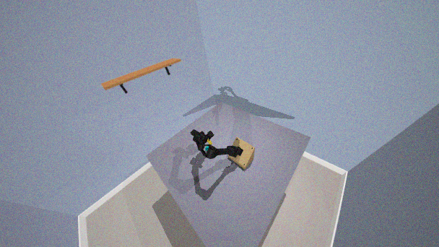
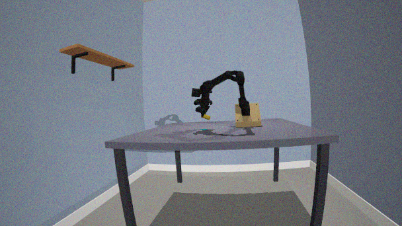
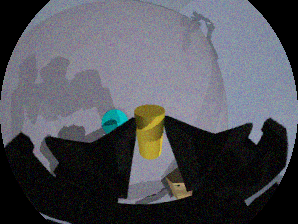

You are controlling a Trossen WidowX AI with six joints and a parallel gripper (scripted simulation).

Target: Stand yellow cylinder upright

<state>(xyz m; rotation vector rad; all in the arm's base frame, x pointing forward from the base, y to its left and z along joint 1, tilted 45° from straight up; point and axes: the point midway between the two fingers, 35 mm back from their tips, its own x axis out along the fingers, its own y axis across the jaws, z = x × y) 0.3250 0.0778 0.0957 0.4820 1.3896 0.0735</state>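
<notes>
The cyan circle is 10 mm behind my gripper tip, 40 mm to the left of it and 110 mm below it. From my gripper tip the other things lie so: yellow cylinder (20 mm behind, 10 mm below).
</notes>
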